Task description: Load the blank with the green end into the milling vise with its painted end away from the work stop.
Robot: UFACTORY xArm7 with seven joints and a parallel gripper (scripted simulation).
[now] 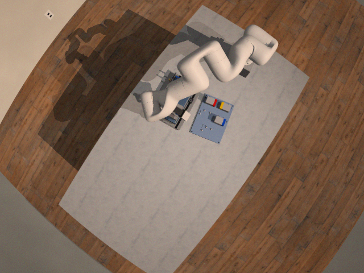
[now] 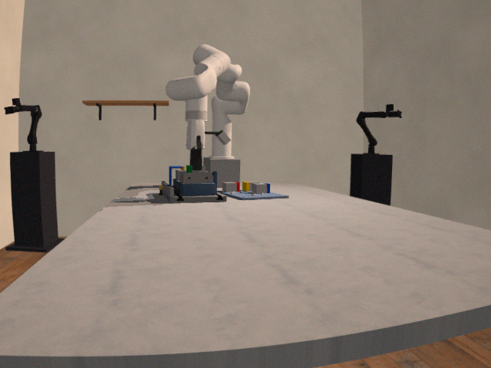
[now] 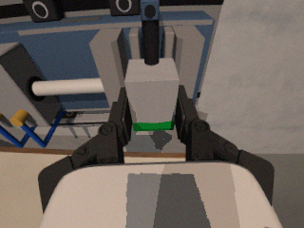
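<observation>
The green-ended blank lies 2 cm below my hand. The rest, counted from my hand: milling vise (7 cm behind, 2 cm to the right, 8 cm below); fixed jaw (3 cm ahead, 1 cm to the left, 4 cm below); work stop rod (1 cm behind, 5 cm to the left, 3 cm below).
</observation>
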